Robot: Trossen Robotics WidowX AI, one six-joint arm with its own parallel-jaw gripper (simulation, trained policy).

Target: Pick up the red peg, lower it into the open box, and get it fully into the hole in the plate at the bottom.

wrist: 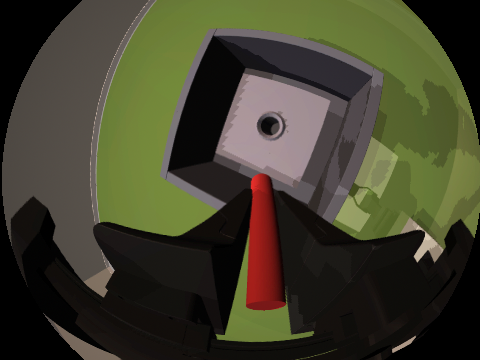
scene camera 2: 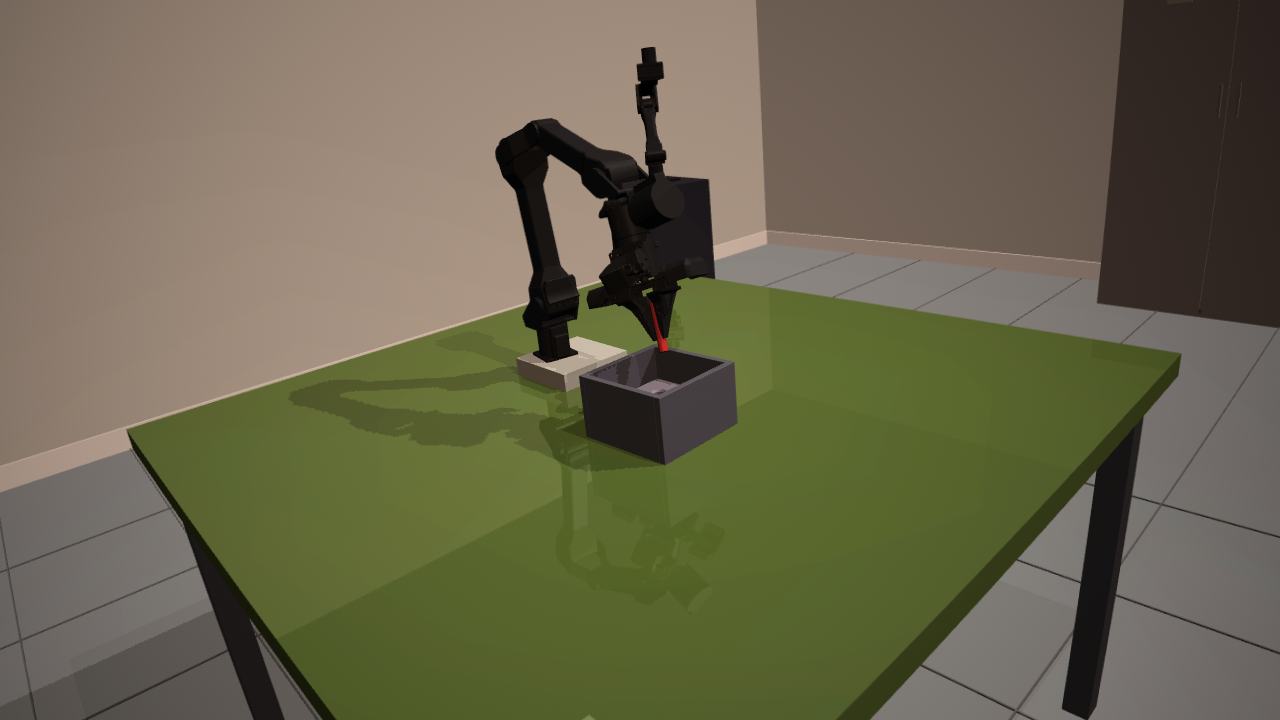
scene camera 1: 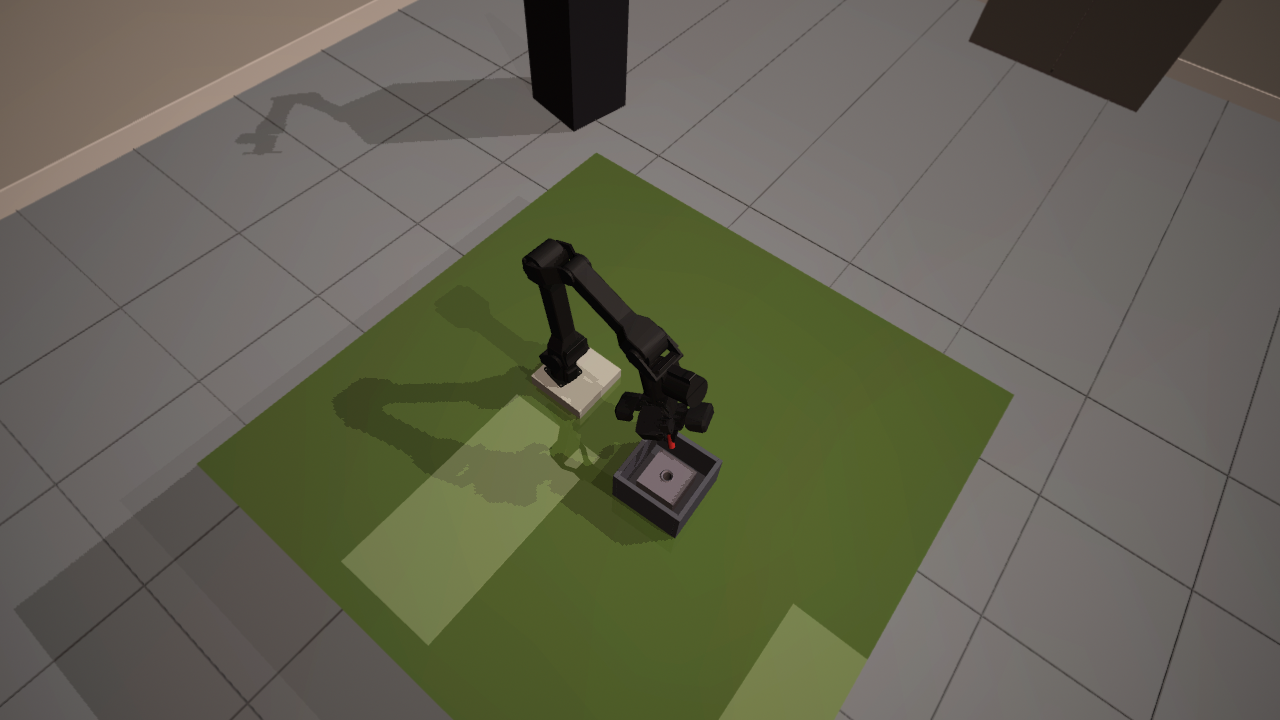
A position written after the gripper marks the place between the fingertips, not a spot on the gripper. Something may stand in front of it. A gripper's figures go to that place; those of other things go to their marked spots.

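The gripper [wrist: 263, 197] is 0.10 m from the lens. A red peg [wrist: 265, 290] sits 0.06 m from the lens, while a plate [wrist: 259, 103] is 0.17 m from the lens and a dark box [wrist: 190, 161] is 0.20 m from the lens. The spots on the red peg and the dark box are 0.17 m apart.
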